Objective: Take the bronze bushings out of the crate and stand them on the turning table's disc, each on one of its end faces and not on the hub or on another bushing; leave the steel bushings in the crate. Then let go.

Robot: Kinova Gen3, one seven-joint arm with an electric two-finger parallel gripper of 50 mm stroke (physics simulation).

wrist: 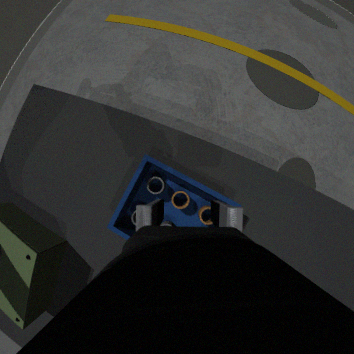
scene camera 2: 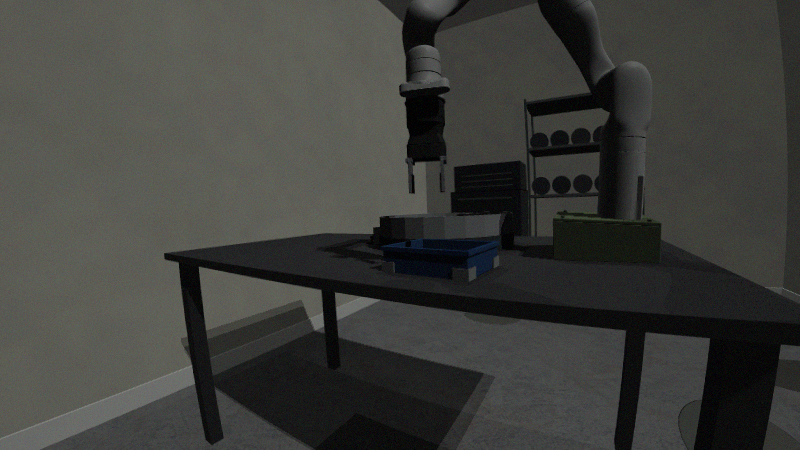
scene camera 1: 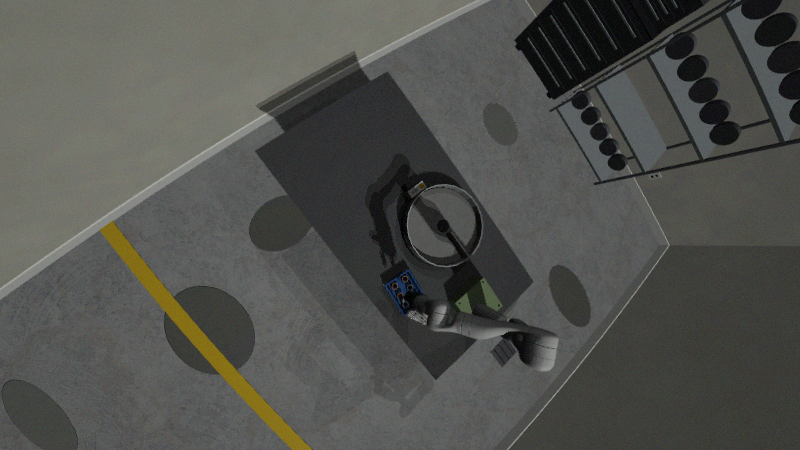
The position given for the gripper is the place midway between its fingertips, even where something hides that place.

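Note:
The gripper (scene camera 2: pixel 427 192) (wrist: pixel 186 209) is visible in scene camera 2 and in the wrist view. So is a blue crate (scene camera 2: pixel 462 260) (wrist: pixel 136 192), and scene camera 1 shows a turning table's disc (scene camera 1: pixel 437 211).

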